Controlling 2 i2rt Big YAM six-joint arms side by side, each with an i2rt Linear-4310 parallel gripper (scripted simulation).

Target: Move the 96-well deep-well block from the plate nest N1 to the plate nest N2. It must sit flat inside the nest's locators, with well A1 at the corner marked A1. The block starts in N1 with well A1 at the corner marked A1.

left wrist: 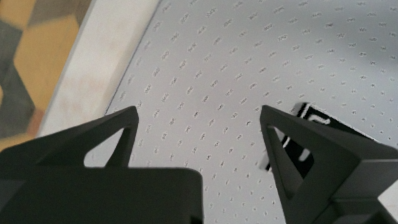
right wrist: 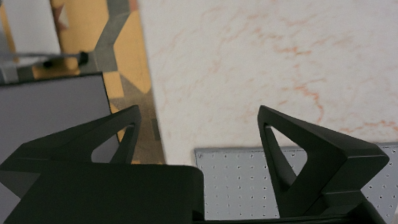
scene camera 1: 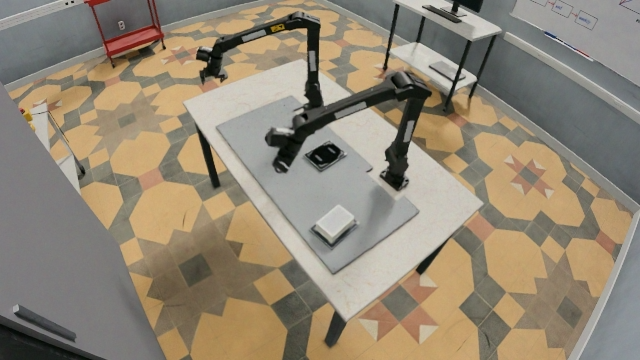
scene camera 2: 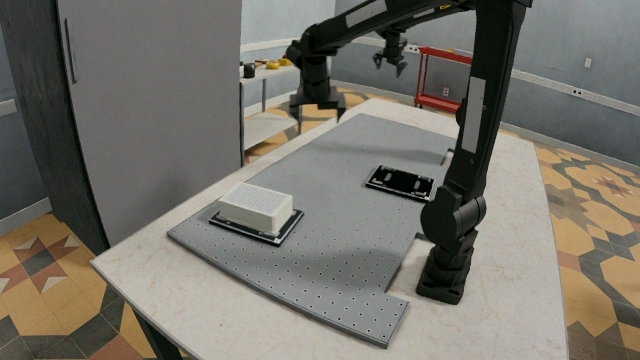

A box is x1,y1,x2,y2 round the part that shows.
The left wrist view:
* left gripper: [0,105,397,223]
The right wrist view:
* right gripper: [0,105,389,223]
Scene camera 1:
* white deep-well block: [315,205,353,242]
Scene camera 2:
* left gripper: [287,77,345,126]
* white deep-well block: [219,182,292,234]
